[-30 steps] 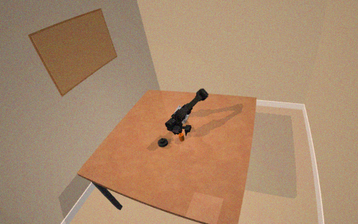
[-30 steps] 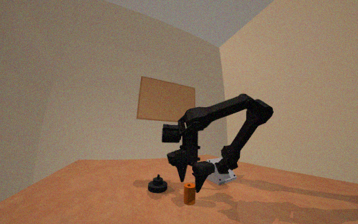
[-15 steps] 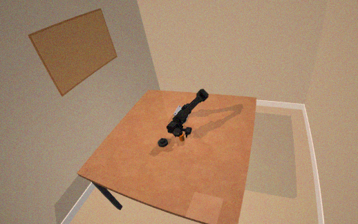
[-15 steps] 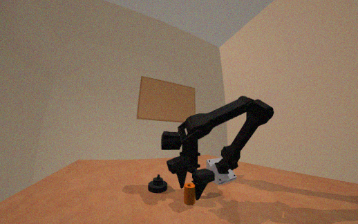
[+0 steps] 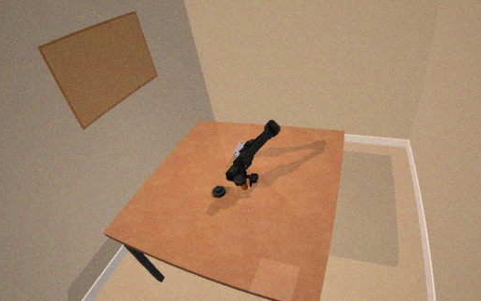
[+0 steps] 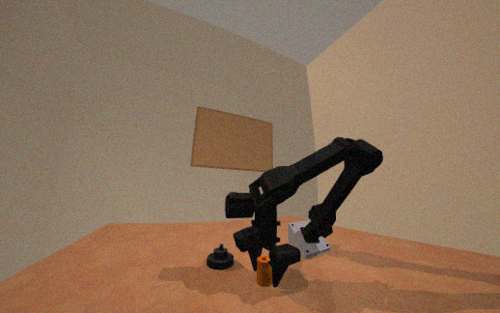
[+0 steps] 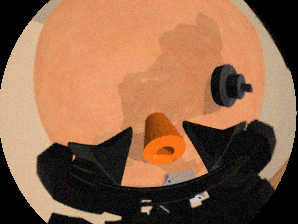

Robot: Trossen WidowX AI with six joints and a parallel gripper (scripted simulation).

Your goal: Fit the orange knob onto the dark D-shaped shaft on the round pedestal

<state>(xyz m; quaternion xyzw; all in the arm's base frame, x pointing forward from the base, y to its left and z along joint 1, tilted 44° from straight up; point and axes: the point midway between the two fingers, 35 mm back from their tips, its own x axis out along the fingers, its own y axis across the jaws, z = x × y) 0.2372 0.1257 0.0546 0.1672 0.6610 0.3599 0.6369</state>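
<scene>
Now: the round dark pedestal 100 mm ahead of my gripper tip, 130 mm to the right of it and 20 mm above it. Round my gripper tip: orange knob 20 mm above.
</scene>
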